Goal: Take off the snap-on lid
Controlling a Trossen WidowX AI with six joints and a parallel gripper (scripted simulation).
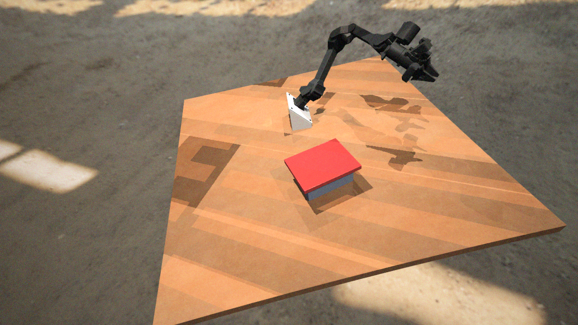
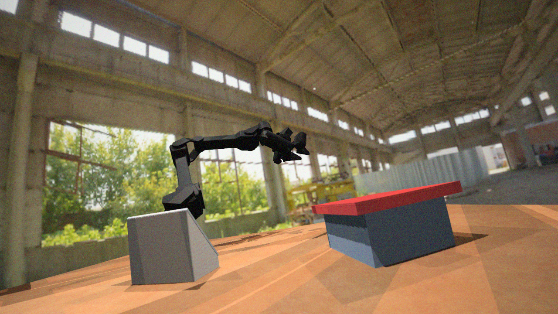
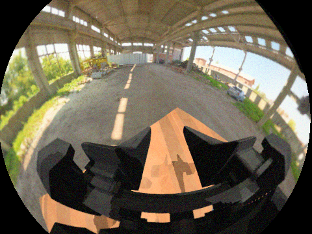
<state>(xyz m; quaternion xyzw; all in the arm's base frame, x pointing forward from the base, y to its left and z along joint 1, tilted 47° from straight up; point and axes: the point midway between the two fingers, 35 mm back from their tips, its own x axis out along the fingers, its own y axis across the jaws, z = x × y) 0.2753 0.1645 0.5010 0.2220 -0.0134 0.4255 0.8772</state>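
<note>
My gripper tip is 140 mm short of the red lid, 460 mm to the left of it and 200 mm above it. Also, from my gripper tip: storage box (140 mm ahead, 460 mm to the right, 240 mm below).
</note>
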